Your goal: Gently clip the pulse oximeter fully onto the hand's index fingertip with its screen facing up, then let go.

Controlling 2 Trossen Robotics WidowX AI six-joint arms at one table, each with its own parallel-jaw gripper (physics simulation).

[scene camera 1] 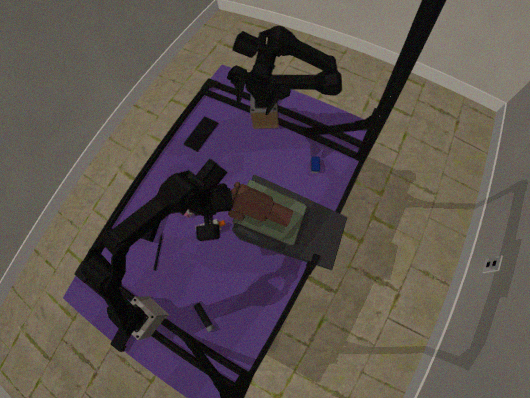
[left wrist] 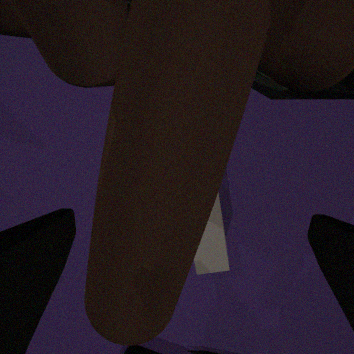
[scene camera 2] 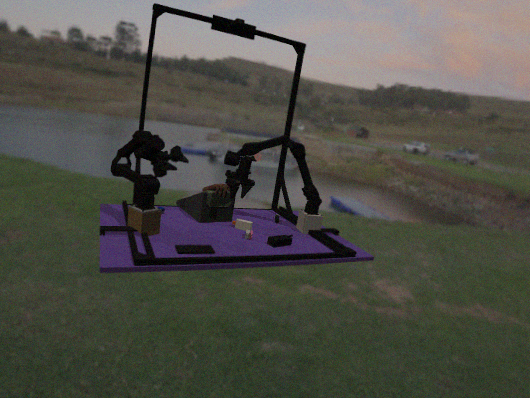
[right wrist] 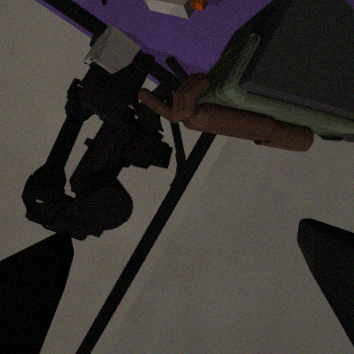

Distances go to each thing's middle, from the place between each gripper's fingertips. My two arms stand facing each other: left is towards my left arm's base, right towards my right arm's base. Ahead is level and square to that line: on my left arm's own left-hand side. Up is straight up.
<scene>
My right gripper is now 27 cm to the right of the index finger [left wrist: 182,82], 10 cm above it and 3 cm past it. From my right hand the other things lie so: dark grey box [scene camera 1: 321,230]: 25 cm below, 22 cm behind, 20 cm to the left.
The index finger is 2 cm behind my left hand, 2 cm to the right of it and 5 cm above it. From my left hand the other things lie so: dark grey box: 22 cm behind, 9 cm to the right, 11 cm below.
</scene>
